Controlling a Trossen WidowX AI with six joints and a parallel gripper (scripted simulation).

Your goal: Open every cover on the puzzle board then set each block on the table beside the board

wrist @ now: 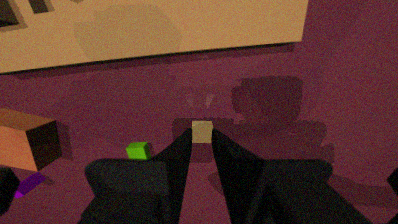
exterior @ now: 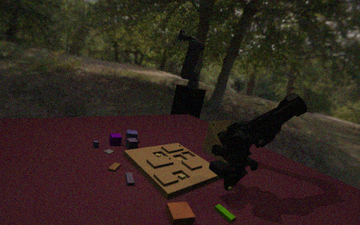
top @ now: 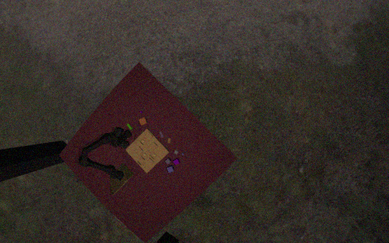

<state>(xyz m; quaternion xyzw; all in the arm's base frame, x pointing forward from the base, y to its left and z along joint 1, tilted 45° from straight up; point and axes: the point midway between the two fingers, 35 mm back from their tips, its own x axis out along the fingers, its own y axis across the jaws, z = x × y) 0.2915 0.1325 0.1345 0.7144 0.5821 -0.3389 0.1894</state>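
Right now the green bar is 9 cm ahead of my gripper tip, 4 cm to the left of it and 2 cm below it. The rest, counted from my gripper tip: orange block (22 cm ahead, 3 cm to the right, 2 cm below); then flat orange tile (23 cm ahead, 33 cm to the right, 3 cm below); then grey bar (23 cm ahead, 24 cm to the right, 2 cm below).
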